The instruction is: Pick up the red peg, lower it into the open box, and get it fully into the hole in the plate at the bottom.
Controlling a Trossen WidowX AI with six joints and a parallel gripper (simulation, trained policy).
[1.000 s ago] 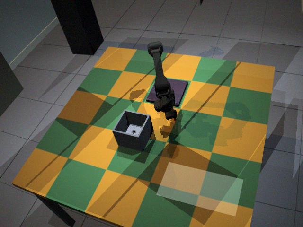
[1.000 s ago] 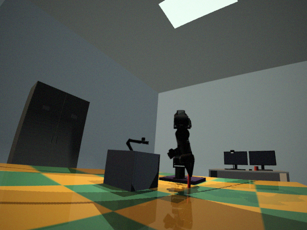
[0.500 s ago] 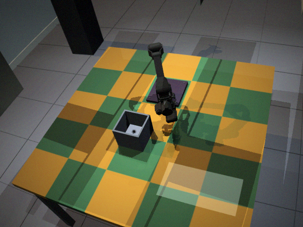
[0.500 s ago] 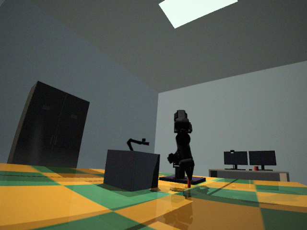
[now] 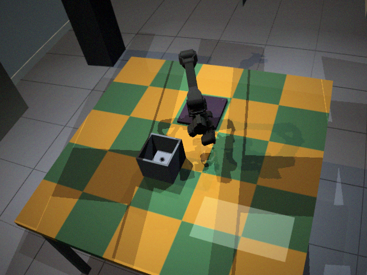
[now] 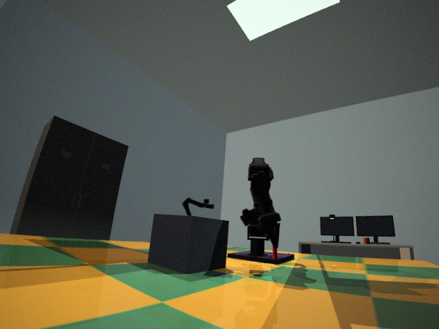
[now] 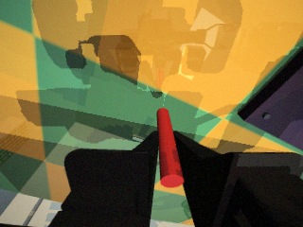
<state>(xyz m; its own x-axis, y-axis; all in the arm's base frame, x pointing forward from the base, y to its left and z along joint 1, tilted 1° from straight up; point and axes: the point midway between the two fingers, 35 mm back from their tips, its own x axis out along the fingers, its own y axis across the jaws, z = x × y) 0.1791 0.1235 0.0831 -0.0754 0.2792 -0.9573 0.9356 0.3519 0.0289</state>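
The grey plate is 21 cm to the right of my gripper tip, 17 cm ahead of it and 2 cm below it. Round my gripper tip: red peg 1 cm above.
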